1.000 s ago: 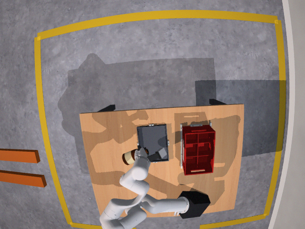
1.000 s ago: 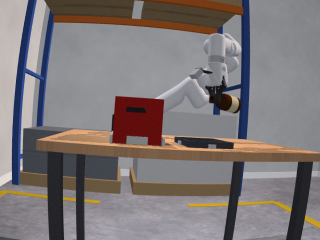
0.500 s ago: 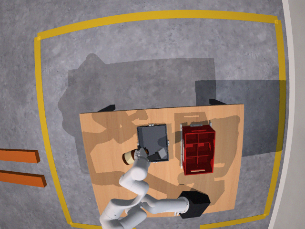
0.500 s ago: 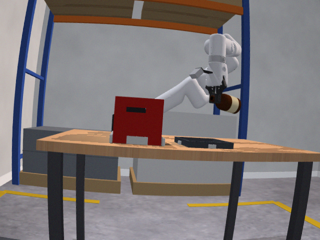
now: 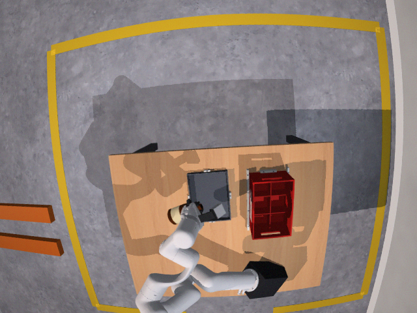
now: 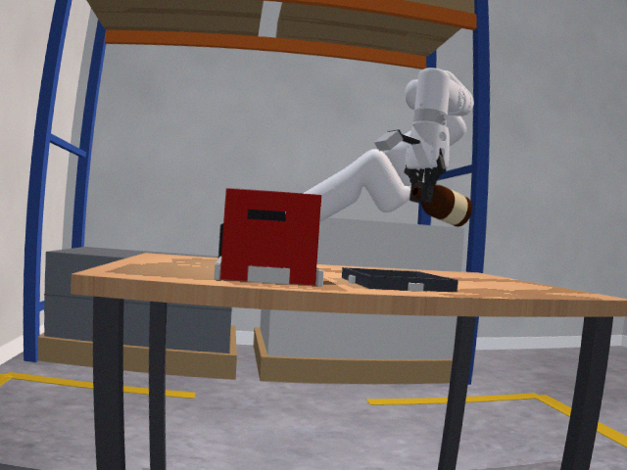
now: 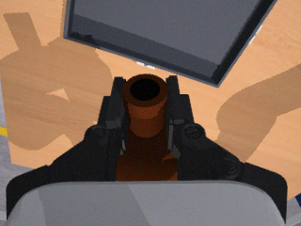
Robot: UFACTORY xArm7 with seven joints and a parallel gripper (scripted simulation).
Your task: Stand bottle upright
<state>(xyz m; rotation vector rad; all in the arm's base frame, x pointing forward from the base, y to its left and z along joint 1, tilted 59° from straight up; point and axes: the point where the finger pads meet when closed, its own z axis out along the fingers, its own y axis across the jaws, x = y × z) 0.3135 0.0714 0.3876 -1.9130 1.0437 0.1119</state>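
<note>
Now: the brown bottle 4 cm to the left of my hand, 4 cm behind it and 2 cm below it. The rest, counted from my hand: dark grey tray: 19 cm below, 4 cm to the right; red crate: 32 cm to the right, 12 cm below, 7 cm ahead.
</note>
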